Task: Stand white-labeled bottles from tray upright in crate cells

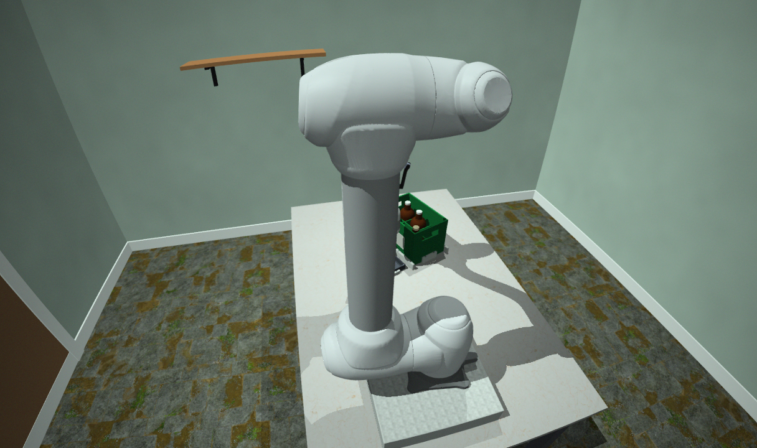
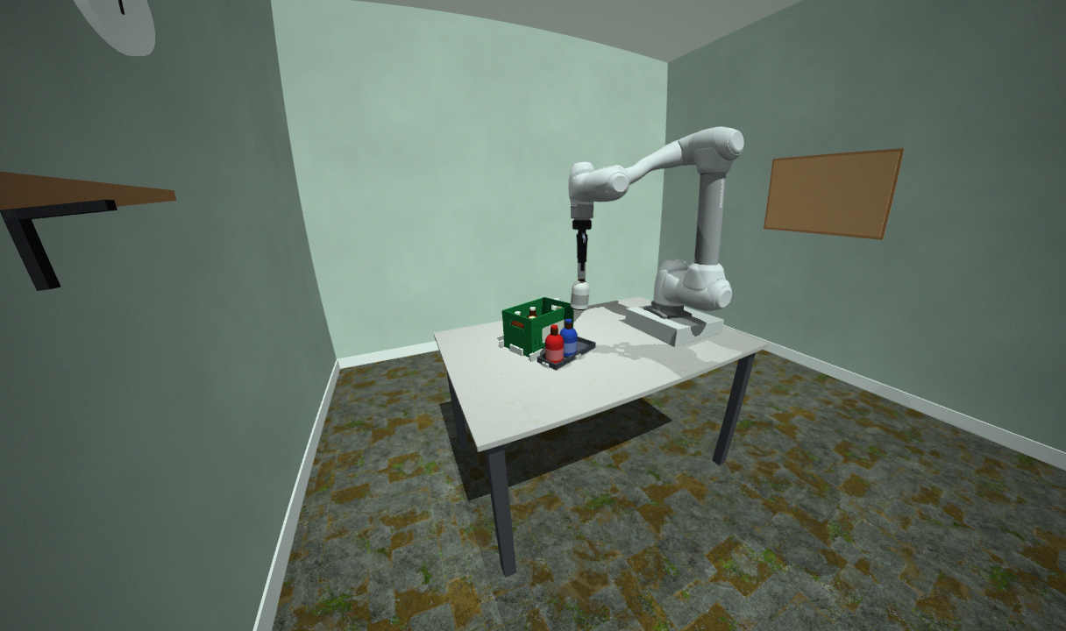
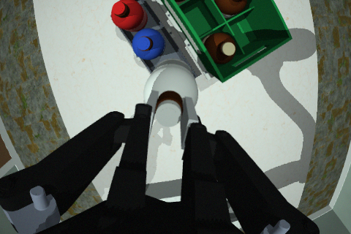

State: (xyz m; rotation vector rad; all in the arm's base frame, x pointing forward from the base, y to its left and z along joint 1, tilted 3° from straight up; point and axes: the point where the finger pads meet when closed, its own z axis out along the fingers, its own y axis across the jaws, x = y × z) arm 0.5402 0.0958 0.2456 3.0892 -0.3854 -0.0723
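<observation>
Right now my hand is 90 mm above the white-labeled bottle. The rest, counted from my hand: blue bottle 270 mm below, 70 mm ahead, 50 mm to the left; then red bottle 270 mm below, 150 mm ahead, 90 mm to the left; then green crate 270 mm below, 160 mm ahead, 110 mm to the right.
</observation>
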